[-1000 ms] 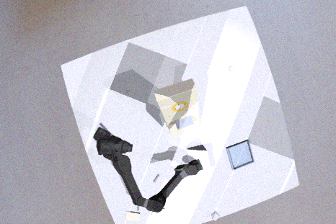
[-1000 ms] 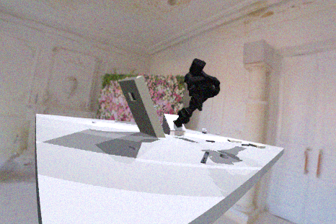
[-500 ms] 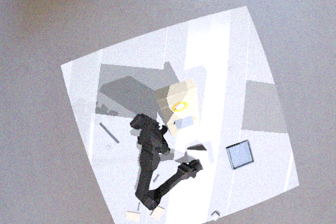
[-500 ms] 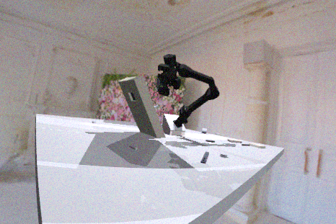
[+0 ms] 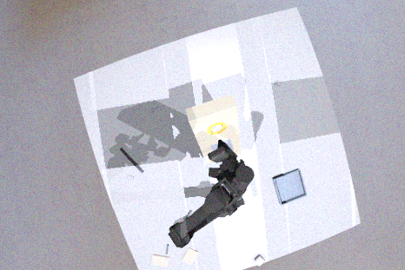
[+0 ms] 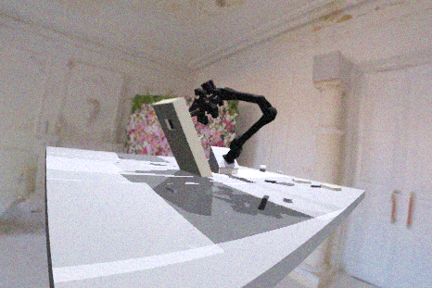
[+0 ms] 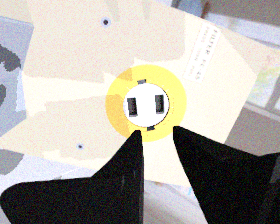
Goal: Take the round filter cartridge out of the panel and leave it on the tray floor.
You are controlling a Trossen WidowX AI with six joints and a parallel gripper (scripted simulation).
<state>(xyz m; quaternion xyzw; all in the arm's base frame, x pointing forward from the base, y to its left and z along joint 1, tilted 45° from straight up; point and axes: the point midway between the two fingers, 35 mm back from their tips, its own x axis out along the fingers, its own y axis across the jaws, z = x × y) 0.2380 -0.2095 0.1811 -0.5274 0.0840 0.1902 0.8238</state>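
Now: gripper tip 60 mm short of the round filter cartridge, 10 mm to the left of it and 40 mm above it. Also, from my gripper tip: cream service panel: 10 mm ahead, 120 mm below; blue-grey square tray: 400 mm behind, 250 mm to the right, 270 mm below.
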